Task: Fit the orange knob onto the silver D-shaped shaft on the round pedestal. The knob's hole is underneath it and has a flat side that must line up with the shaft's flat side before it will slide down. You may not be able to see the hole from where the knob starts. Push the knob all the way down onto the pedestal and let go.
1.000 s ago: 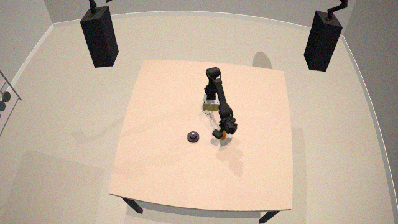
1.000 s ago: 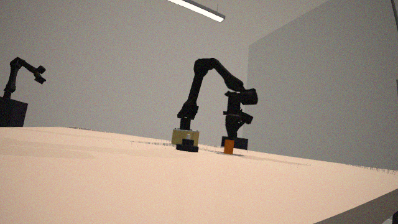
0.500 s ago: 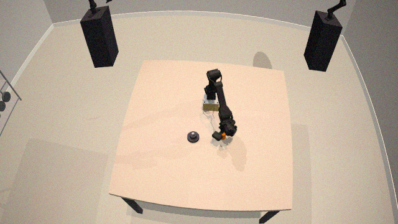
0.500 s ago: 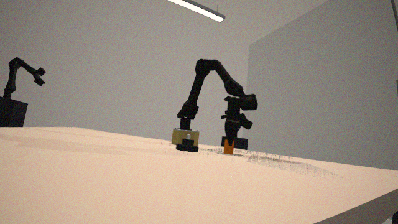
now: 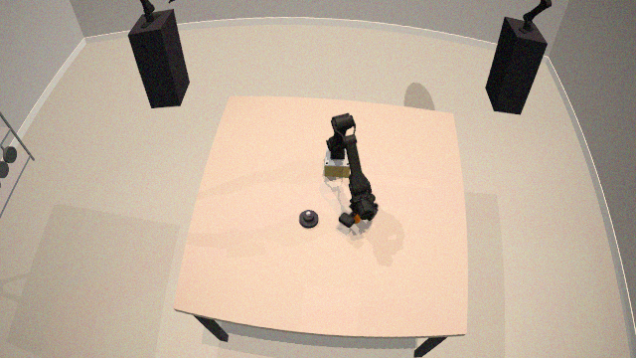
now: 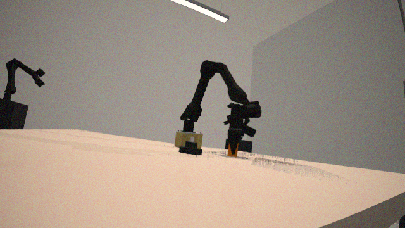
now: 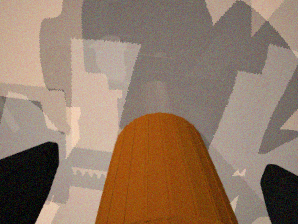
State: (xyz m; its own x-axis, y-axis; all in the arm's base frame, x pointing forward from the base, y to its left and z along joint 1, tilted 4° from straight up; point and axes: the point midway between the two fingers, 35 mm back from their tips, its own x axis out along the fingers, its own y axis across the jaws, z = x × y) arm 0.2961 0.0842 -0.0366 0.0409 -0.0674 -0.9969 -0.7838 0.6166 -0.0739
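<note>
Right now the orange knob is 30 mm above my gripper tip. Also, from my gripper tip: round pedestal 200 mm to the right, 20 mm above.
</note>
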